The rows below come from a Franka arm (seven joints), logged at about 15 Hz.
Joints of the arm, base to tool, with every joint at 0 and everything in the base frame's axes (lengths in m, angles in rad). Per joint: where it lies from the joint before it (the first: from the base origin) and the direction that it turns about. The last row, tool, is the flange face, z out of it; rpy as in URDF.
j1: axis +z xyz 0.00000 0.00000 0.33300
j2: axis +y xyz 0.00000 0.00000 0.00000
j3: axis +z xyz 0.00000 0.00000 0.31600
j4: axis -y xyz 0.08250 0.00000 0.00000
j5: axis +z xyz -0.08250 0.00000 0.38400
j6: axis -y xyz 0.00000 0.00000 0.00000
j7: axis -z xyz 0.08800 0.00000 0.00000
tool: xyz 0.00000 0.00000 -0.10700 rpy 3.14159 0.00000 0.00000
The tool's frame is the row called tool.
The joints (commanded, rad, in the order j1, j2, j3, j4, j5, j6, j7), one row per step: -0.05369 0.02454 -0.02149 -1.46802 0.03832 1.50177 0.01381; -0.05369 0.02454 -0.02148 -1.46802 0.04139 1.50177 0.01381; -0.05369 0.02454 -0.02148 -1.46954 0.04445 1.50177 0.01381; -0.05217 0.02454 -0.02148 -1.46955 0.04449 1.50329 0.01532; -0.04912 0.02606 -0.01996 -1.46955 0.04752 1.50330 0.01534; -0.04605 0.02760 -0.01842 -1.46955 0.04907 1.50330 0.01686; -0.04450 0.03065 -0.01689 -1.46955 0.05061 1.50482 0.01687; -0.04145 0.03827 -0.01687 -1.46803 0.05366 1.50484 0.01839; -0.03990 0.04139 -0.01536 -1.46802 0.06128 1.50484 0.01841; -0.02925 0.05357 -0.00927 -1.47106 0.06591 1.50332 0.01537; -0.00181 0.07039 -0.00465 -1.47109 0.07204 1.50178 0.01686; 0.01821 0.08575 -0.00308 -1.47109 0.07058 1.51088 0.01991; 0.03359 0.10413 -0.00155 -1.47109 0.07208 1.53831 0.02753; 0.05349 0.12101 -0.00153 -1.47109 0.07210 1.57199 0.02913
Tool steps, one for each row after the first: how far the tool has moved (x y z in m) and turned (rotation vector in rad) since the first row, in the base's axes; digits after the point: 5 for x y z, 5 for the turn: 0.00003 0.00035 0.00001 0.00305 -0.00023 0.00025; 0.00006 0.00069 -0.00068 0.00621 0.00106 0.00048; 0.00027 0.00152 -0.00055 0.00616 -0.00039 0.00044; 0.00094 0.00436 -0.00138 0.00929 0.00092 0.00521; 0.00158 0.00706 -0.00223 0.01096 0.00244 0.00841; 0.00281 0.00887 -0.00378 0.01259 0.00388 0.01151; 0.00531 0.01083 -0.00732 0.01590 0.00984 0.01324; 0.00640 0.01334 -0.00901 0.02368 0.01249 0.01677; 0.01030 0.02307 -0.01738 0.02926 0.02899 0.03672; 0.01531 0.04179 -0.02702 0.03581 0.04767 0.06745; 0.02052 0.05393 -0.03507 0.03406 0.05453 0.08516; 0.02835 0.06388 -0.04342 0.03500 0.04619 0.09271; 0.03600 0.07572 -0.05048 0.03448 0.02987 0.10890
